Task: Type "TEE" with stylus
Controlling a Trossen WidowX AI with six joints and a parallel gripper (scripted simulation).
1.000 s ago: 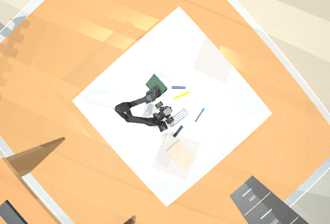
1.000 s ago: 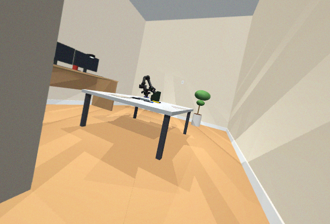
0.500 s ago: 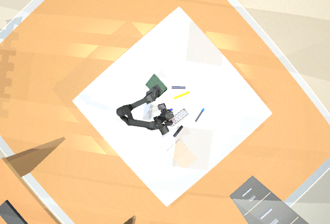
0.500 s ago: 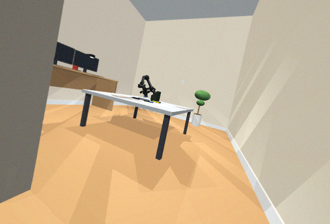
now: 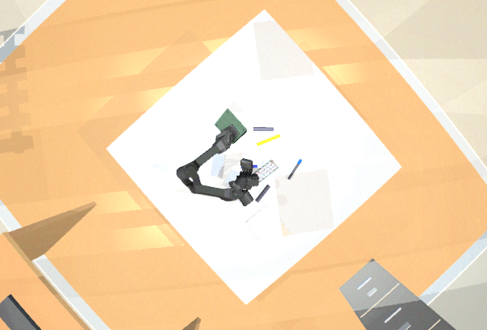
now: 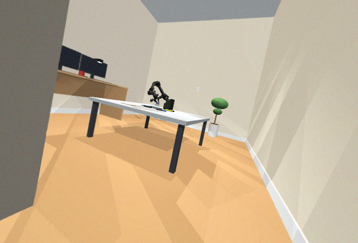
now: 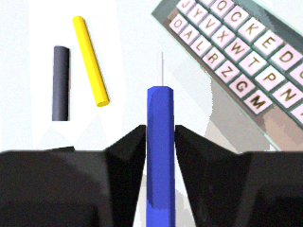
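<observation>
Now: gripper tip 40 mm to the right of the stylus tip and 30 mm short of it. The rest, counted from my gripper tip: yellow rod: 170 mm to the left, 70 mm below, 70 mm behind; then blue stylus: 10 mm to the left, 10 mm ahead; then tan sheet: 370 mm ahead, 130 mm to the right, 70 mm below.
</observation>
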